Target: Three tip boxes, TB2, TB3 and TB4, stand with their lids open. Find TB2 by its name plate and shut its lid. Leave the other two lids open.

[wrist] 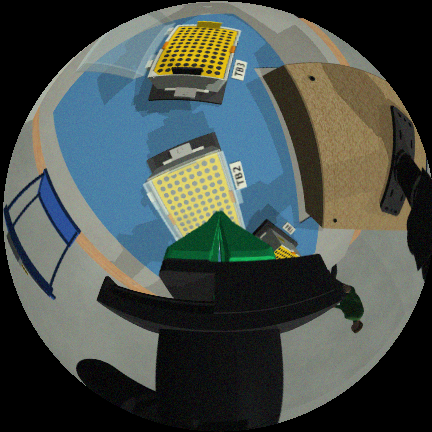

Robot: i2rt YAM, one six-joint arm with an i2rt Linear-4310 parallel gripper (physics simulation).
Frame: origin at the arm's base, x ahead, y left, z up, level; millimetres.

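Seen in the pictures: gripper, fingertip midpoint: (218, 216).
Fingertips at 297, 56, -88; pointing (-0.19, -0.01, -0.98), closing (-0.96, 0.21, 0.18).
Observation:
A point is followed by its place in that frame, as x, y, z.
TB2 (192, 185) @[313, 30, -116] stands in the middle of the wrist view, with its name plate (238, 175) @[247, 62, -191] at its right. Its clear lid lies over the yellow rack and makes it look pale; whether it is fully seated I cannot tell. My gripper (218, 216) @[297, 56, -88] is shut and empty, its green fingertips over the near end of TB2, hiding part of it. TB3 (197, 52) @[271, -131, -135] stands at the top, its clear lid (122, 52) open towards the left. TB4 (277, 240) @[200, 185, -145] is partly hidden behind my gripper at the lower right, with its name plate (289, 228) @[139, 216, -191] showing; its lid cannot be made out.
The boxes stand on a blue mat (95, 150) @[459, -65, -193]. A brown raised block (345, 150) @[100, 13, -96] stands to the right, with a black bracket (398, 160) on it. A blue frame (59, 207) is at the left, beyond the table edge. A small green-clad figure (351, 305) shows at the lower right.

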